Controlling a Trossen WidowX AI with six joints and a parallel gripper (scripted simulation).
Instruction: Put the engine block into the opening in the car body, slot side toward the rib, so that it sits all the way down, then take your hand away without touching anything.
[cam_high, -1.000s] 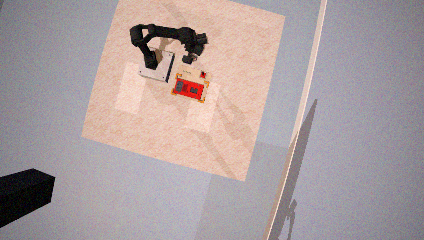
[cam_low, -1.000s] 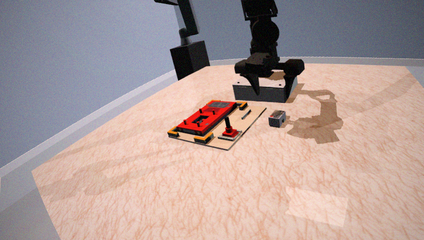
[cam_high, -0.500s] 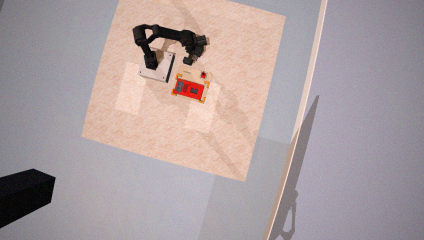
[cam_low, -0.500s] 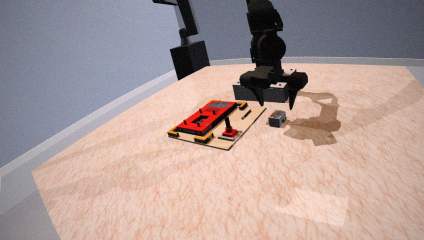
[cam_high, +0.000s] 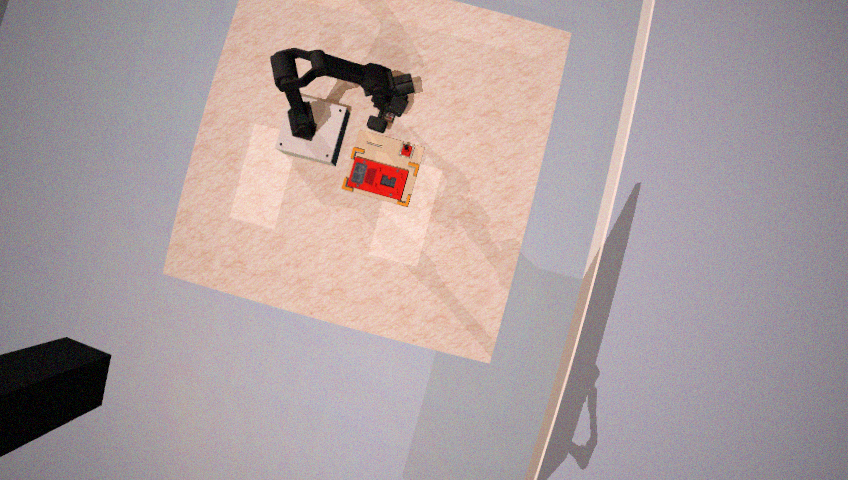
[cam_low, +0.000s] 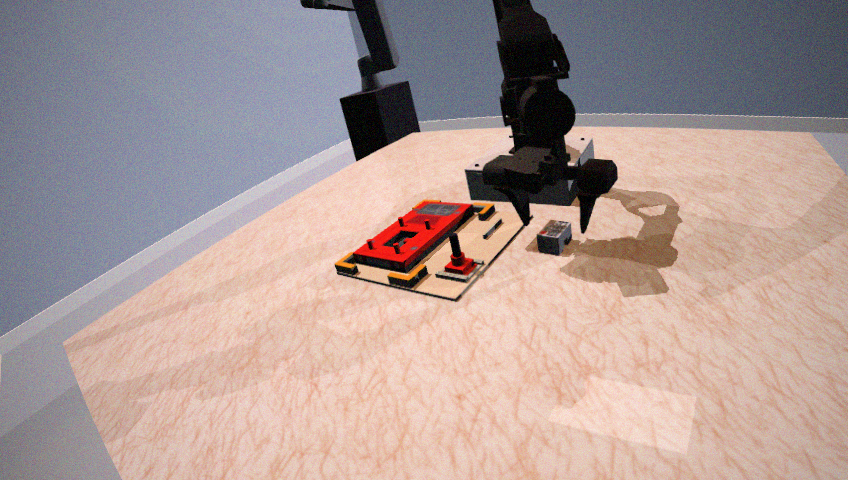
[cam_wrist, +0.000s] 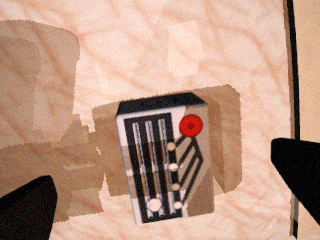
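My gripper tip is now 2 cm above the engine block.
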